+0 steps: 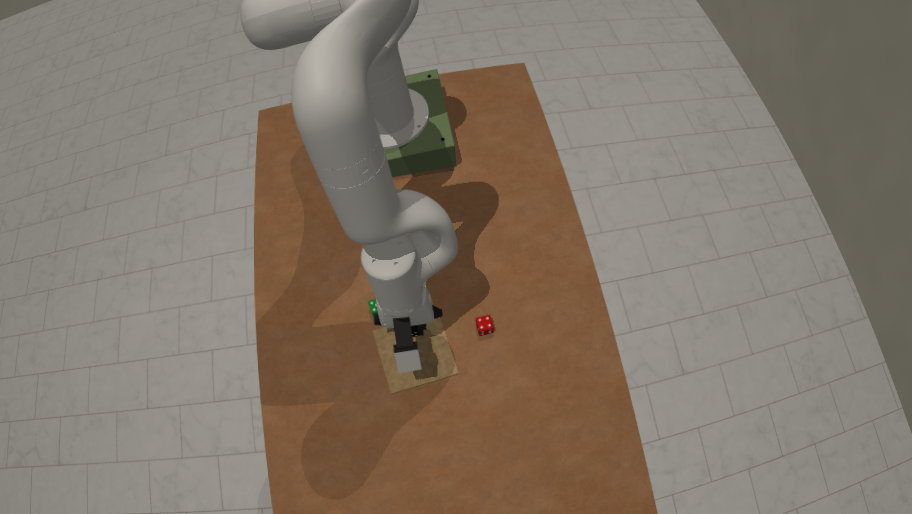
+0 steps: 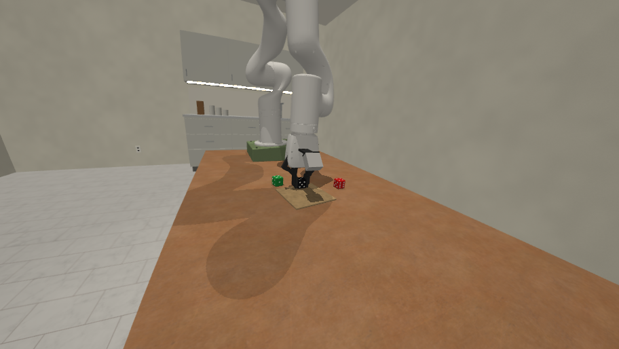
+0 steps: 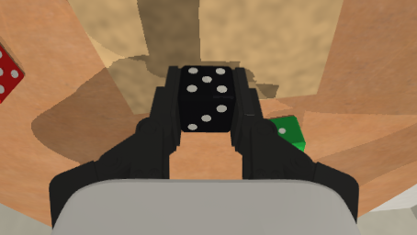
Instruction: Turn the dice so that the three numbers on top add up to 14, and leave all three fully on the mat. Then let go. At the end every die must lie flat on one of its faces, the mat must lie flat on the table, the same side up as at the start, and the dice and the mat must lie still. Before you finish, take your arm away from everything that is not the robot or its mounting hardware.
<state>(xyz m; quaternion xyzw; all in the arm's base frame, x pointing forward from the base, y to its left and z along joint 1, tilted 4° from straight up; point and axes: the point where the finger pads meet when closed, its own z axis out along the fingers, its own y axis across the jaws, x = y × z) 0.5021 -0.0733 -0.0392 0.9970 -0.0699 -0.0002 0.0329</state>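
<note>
Right now the black die is 10 mm below my hand. From my hand the other things lie so: green die: 60 mm behind, 60 mm to the right, 20 mm below; tan square mat: 40 mm ahead, 10 mm to the right, 30 mm below; red die: 30 mm ahead, 140 mm to the left, 20 mm below.
</note>
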